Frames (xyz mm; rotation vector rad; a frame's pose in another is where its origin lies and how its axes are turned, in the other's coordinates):
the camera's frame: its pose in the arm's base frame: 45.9 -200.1 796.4 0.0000 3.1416 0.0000
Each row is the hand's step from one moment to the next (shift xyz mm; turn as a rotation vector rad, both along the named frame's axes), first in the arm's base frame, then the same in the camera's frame.
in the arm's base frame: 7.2 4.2 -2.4 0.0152 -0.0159 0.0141
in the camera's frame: -7.2 4.2 2.4 -0.0152 -0.0159 -0.0141
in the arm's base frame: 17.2 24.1 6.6 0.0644 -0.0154 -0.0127
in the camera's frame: -17.2 24.1 -6.6 -0.0644 -0.0154 0.0127
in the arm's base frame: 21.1 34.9 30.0 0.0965 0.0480 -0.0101
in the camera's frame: -21.1 34.9 -30.0 -0.0965 0.0480 0.0101
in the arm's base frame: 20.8 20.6 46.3 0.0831 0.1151 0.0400
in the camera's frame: -20.8 20.6 -46.3 -0.0831 0.1151 -0.0400
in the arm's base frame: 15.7 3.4 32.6 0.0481 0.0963 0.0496
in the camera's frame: -15.7 3.4 -32.6 -0.0481 0.0963 -0.0496
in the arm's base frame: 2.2 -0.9 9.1 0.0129 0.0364 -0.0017
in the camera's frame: -2.2 -0.9 -9.1 -0.0129 0.0364 0.0017
